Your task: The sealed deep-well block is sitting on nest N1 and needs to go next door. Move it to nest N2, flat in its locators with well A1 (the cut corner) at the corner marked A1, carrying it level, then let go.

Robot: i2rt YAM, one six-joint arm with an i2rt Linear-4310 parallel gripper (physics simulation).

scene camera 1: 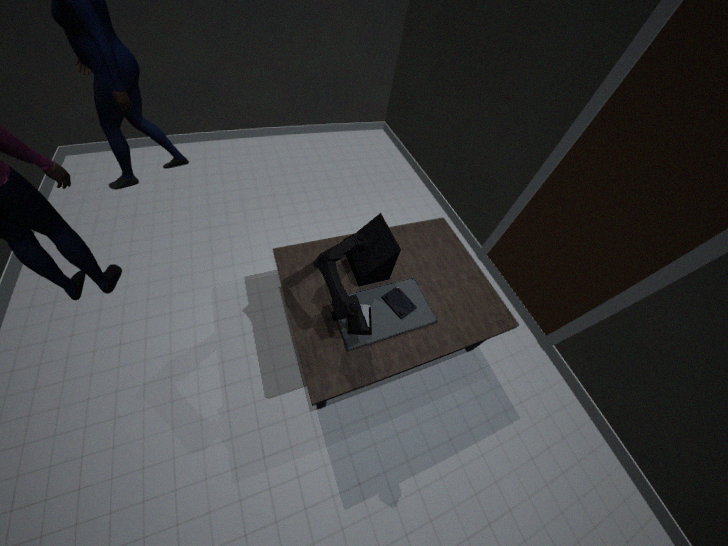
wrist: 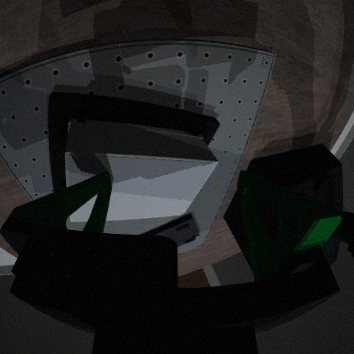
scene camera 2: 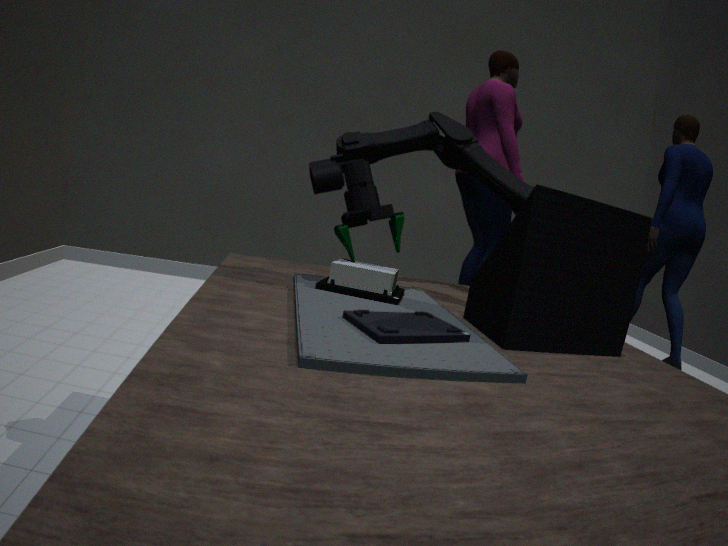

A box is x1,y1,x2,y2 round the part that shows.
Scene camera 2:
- gripper: 376,257 [334,183,404,261]
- deep-well block: 358,275 [327,258,398,295], touched by the gripper
